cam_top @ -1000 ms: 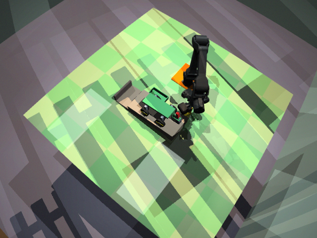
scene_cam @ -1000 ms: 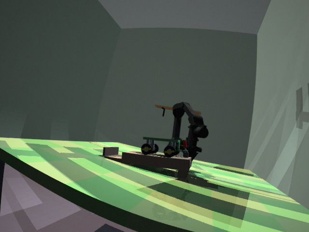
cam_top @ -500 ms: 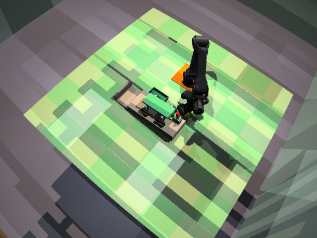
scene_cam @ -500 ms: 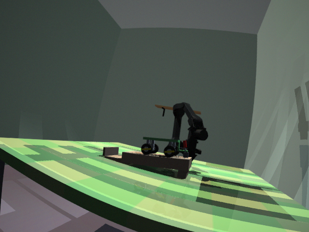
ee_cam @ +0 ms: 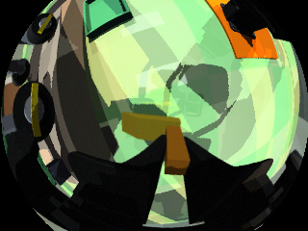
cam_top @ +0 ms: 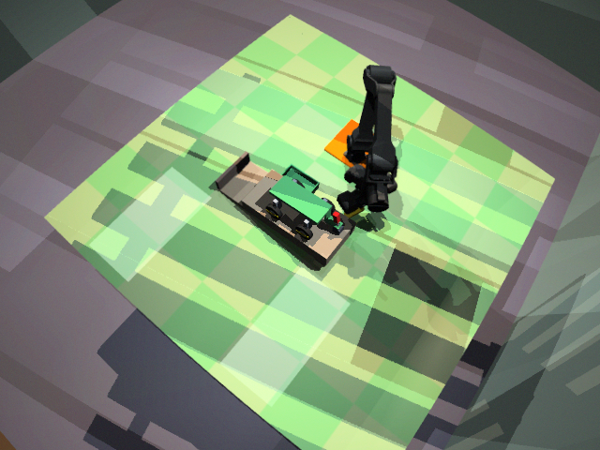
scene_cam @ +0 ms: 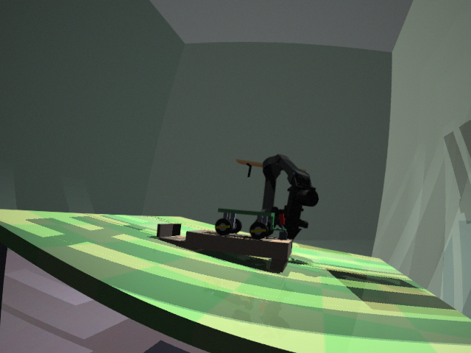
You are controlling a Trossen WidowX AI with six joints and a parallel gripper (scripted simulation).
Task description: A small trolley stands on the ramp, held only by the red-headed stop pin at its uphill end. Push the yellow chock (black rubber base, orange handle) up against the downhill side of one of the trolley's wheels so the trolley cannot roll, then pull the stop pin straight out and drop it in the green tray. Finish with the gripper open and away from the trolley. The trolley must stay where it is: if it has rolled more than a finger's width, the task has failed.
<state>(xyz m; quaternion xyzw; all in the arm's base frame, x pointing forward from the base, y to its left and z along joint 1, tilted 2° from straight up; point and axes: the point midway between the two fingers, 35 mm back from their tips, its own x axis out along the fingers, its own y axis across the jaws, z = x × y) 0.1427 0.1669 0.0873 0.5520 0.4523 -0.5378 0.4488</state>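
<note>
The red-headed stop pin lies 140 mm ahead of my gripper tip, 10 mm to the left of it and 80 mm above it. Round my gripper tip: green-decked trolley 180 mm ahead, 100 mm to the right, 60 mm above; then yellow chock 20 mm ahead, 10 mm below; then ramp 180 mm ahead, 100 mm to the right, 10 mm below.
</note>
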